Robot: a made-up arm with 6 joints.
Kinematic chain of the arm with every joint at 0, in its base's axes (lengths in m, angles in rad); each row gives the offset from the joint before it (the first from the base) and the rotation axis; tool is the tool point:
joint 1: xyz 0 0 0.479 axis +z
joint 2: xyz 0.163 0 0 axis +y
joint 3: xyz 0 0 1.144 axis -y
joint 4: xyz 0 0 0.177 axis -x
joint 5: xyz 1.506 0 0 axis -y
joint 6: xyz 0.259 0 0 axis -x
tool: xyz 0 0 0
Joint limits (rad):
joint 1: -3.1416..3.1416
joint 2: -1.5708..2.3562
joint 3: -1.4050..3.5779
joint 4: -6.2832..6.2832
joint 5: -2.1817..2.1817
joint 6: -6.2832..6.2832
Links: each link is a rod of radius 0.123 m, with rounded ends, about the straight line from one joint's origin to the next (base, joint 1, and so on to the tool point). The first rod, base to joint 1, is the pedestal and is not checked.
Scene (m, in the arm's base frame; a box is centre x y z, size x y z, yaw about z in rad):
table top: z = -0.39
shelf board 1: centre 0.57 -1.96 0.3 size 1 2.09 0.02 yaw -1.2
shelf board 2: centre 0.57 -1.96 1.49 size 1 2.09 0.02 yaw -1.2
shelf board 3: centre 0.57 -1.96 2.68 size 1 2.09 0.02 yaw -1.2
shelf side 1: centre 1.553 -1.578 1.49 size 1 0.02 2.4 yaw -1.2
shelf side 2: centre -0.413 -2.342 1.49 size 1 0.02 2.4 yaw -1.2
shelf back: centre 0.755 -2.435 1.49 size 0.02 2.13 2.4 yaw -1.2
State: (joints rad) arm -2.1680 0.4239 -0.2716 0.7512 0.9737 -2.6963
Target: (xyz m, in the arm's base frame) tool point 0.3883 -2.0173 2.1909
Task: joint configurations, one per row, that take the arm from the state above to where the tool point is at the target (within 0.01 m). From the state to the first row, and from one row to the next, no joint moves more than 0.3 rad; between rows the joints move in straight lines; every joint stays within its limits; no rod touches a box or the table.
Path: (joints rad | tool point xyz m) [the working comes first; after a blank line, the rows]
Joints at the target: -1.4475 0.2689 0.4403 0.7312 0.9170 -2.6963
Straight joint move there: touches shelf board 2, shelf side 2.

1: -2.1413 0.1458 -0.1474 0.9270 1.0691 -2.8665 | -0.9168 -1.7651 1.4395
2: -2.1147 -0.1324 -0.0231 1.1027 1.1646 -3.0368 | -0.6358 -1.4616 2.0711
3: -2.0880 -0.4105 0.1011 1.2785 1.2600 -3.2070 | -0.2730 -0.9575 2.5203
4: -1.8745 -0.1840 0.2142 1.0961 1.1457 -3.0368 | -0.1974 -1.3318 2.4916
5: -1.6610 0.0424 0.3272 0.9137 1.0313 -2.8665 | 0.0224 -1.7056 2.3826
6: -1.4475 0.2689 0.4403 0.7312 0.9170 -2.6963 | 0.3883 -2.0173 2.1908

